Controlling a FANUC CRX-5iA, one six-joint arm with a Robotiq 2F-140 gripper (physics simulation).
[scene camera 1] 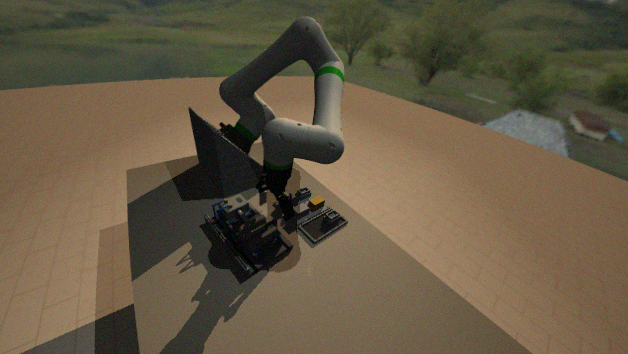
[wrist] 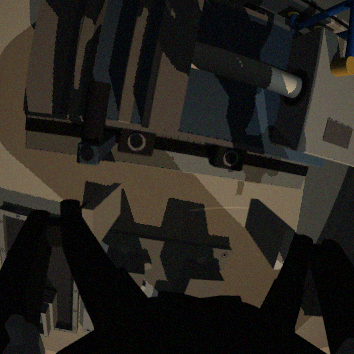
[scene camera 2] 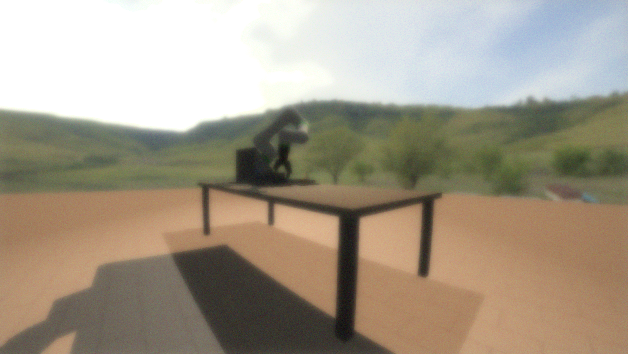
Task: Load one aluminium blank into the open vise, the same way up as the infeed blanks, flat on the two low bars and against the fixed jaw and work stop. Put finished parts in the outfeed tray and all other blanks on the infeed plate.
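Places are measured from the arm's base along level axes (x right, y ahead, z up), in metres.
Pixels of known places: gripper, between the fingertips: (scene camera 1: 272,213) (wrist: 184,206); arm's base, origin of its link: (scene camera 1: 236,144) (scene camera 2: 259,165).
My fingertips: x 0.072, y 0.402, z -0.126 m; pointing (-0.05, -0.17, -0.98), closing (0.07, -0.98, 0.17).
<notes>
Ahead of a thing's pixels: the offset from my fingertips to its top centre. "spot": to the spot under its first point. Level surfaces: height alone.
My gripper (scene camera 1: 274,202) (scene camera 2: 283,169) (wrist: 184,206) is open wide, its fingers above the table beside the vise. No thing is held between them. The vise @[spot: dx +0.134, dy +0.065, dz +0.042 m] (scene camera 1: 252,232) stands left of it, with its screw @[spot: dx +0.113, dy +0.000, dz +0.049 m] (wrist: 235,70) and the post of the work stop @[dx +0.072, dy +0.077, dz +0.060 m] (wrist: 95,112) in the wrist view. Shadow hides whether a blank lies between the jaws. The outfeed tray @[spot: dx -0.043, dy +0.191, dz -0.032 m] (scene camera 1: 312,242) (wrist: 19,216) holds a grey part with a raised rim @[dx -0.186, dy +0.158, dz +0.005 m] (scene camera 1: 331,216). A similar grey part @[dx -0.201, dy -0.031, dz +0.007 m] (scene camera 1: 303,192) and an orange block @[dx -0.195, dy +0.059, dz +0.008 m] (scene camera 1: 316,202) stand behind the tray. The infeed plate @[spot: dx -0.063, dy -0.062, dz -0.033 m] (wrist: 217,245) is partly shadowed; blanks on it are unclear.
A tall dark panel (scene camera 1: 215,155) stands behind the vise on the table @[dz -0.036 m] (scene camera 1: 360,290) (scene camera 2: 320,196). Blue tubing @[spot: dx +0.180, dy -0.101, dz +0.070 m] (scene camera 1: 216,206) (wrist: 325,15) with a yellow end @[spot: dx +0.135, dy -0.065, dz +0.072 m] (wrist: 343,65) rises at the vise's screw end. Scene camera 2 is blurred.
</notes>
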